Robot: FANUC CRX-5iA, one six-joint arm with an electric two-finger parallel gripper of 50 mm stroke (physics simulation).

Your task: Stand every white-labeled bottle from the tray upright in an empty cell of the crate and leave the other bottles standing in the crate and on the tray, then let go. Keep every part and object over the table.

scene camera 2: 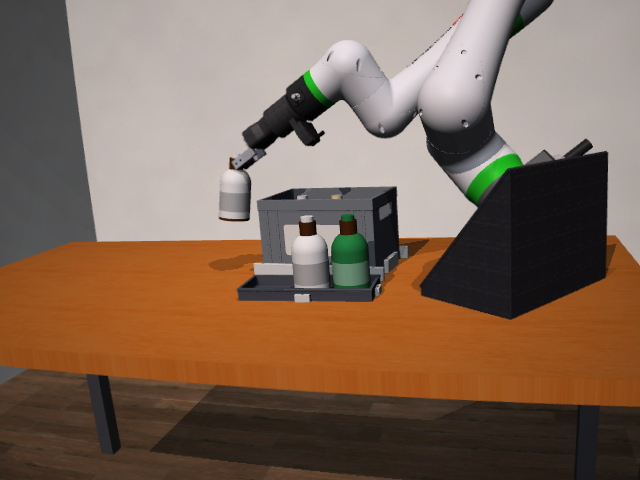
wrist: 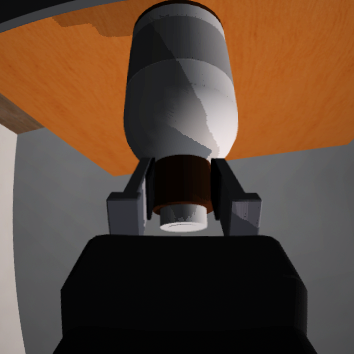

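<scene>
My gripper is shut on the brown neck of a white-labeled bottle. The bottle hangs nearly upright in the air, left of the grey crate, with its base at about the height of the crate's rim in the scene view. Another white-labeled bottle stands upright on the tray, beside a green bottle. Two bottle caps, one whitish and one beige, show inside the crate; the bottles below them and the cells are hidden by its walls.
The crate stands behind the tray on the wooden table. Small light brackets sit at the crate's right side and around the tray. The black wedge-shaped robot base stands at the right. A dark edge crosses the upper left of the wrist view.
</scene>
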